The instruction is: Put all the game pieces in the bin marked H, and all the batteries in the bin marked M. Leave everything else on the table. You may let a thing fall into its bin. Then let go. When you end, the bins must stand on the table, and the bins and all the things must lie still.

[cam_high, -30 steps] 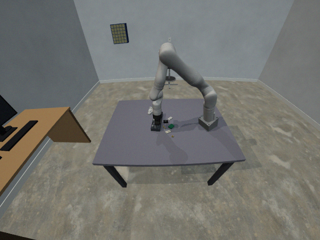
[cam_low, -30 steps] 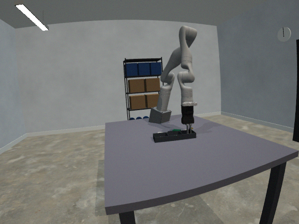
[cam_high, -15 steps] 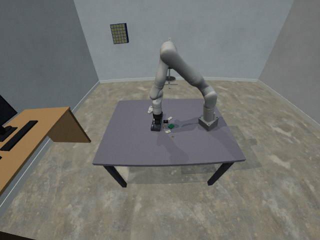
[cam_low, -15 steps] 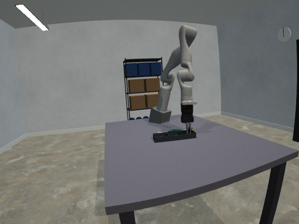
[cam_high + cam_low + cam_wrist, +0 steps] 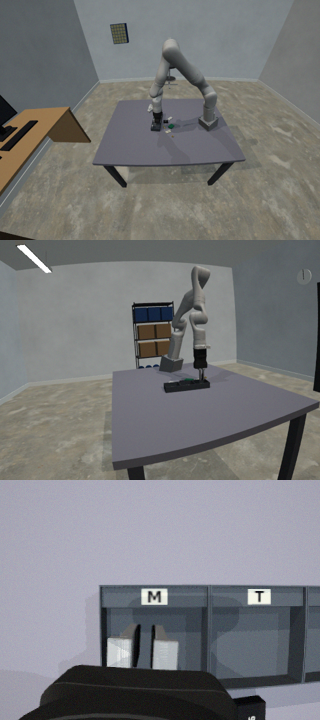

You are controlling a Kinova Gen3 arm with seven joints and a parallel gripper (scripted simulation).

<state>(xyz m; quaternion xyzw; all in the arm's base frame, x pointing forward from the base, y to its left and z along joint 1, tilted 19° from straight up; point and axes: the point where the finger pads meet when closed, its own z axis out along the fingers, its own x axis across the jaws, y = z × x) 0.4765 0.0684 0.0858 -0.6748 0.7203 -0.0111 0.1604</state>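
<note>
Right now my hand is 12 cm past the cream domino, 5 cm above it and 3 cm to the right of it. The rest, counted from my hand: yellow bolt 8 cm behind, 5 cm below, 2 cm to the right; dark divided bin 9 cm to the right, 4 cm below; black 9-volt battery 10 cm to the right, 10 cm behind, 5 cm below.
</note>
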